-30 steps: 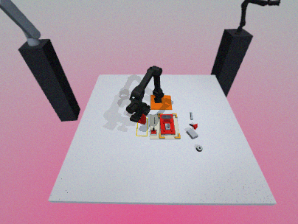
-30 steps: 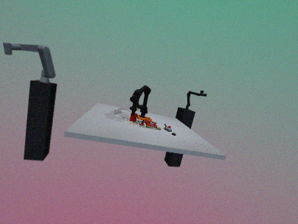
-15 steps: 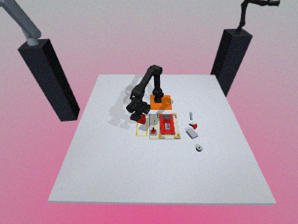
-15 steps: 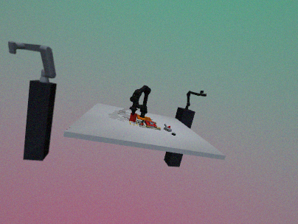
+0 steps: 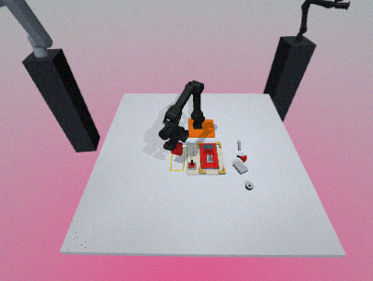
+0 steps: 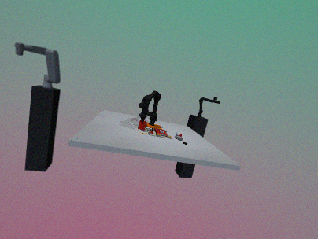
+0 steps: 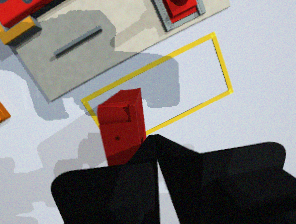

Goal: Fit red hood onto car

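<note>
Right now my gripper tip is 3 cm above the red hood, 1 cm to the right of it and 1 cm past it.
</note>
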